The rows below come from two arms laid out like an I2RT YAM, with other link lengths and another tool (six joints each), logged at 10 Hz.
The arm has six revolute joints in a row. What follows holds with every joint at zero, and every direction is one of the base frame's. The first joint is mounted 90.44 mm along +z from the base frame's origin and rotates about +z. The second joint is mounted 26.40 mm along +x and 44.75 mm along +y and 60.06 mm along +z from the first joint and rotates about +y. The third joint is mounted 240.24 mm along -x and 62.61 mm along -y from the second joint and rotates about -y. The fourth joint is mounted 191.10 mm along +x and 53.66 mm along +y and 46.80 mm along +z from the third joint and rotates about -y. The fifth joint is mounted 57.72 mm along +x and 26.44 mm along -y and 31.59 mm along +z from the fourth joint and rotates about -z. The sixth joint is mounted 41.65 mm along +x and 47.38 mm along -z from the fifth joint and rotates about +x. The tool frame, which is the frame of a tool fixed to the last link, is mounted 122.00 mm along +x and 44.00 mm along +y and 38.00 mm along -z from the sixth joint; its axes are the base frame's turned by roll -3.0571, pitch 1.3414 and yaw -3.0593 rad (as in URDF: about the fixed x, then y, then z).
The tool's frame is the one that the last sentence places.
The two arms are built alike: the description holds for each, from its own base.
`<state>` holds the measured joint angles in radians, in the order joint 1, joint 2, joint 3, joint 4, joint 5, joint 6, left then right.
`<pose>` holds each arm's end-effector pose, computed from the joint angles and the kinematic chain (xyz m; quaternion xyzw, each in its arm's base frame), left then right.
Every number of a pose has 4 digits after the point. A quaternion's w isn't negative.
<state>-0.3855 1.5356 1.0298 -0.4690 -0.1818 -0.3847 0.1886 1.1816 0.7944 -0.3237 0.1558 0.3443</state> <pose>0.2765 -0.0420 0.1240 -0.0315 0.9801 -0.0362 0.1928 0.2666 0.0891 0.1675 0.0893 0.9439 0.0476 0.3143</pose>
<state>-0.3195 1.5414 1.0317 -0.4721 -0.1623 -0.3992 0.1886 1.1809 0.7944 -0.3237 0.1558 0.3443</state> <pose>0.2775 -0.0273 0.1217 -0.0665 0.9792 -0.0398 0.1873 0.2665 0.0891 0.1677 0.0893 0.9438 0.0477 0.3146</pose>
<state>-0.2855 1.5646 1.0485 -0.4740 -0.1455 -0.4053 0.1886 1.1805 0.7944 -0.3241 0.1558 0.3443</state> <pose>0.2810 -0.0218 0.1192 -0.0827 0.9789 -0.0437 0.1815 0.2665 0.0891 0.1677 0.0893 0.9438 0.0477 0.3146</pose>
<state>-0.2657 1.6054 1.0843 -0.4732 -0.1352 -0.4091 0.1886 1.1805 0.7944 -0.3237 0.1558 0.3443</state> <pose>0.2894 -0.0203 0.1174 -0.0921 0.9786 -0.0464 0.1783 0.2665 0.0891 0.1678 0.0893 0.9437 0.0478 0.3148</pose>
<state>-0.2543 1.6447 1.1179 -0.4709 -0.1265 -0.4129 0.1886 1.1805 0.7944 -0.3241 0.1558 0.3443</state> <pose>0.2975 -0.0206 0.1152 -0.0978 0.9784 -0.0493 0.1756 0.2665 0.0891 0.1677 0.0893 0.9438 0.0477 0.3146</pose>
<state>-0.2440 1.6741 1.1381 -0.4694 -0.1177 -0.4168 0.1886 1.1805 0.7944 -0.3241 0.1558 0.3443</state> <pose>0.3021 -0.0203 0.1120 -0.1030 0.9785 -0.0517 0.1709 0.2665 0.0891 0.1677 0.0893 0.9438 0.0477 0.3146</pose>
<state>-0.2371 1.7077 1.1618 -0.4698 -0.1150 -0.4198 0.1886 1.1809 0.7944 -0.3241 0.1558 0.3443</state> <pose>0.3072 -0.0200 0.1084 -0.1073 0.9790 -0.0511 0.1658 0.2665 0.0891 0.1676 0.0893 0.9439 0.0477 0.3144</pose>
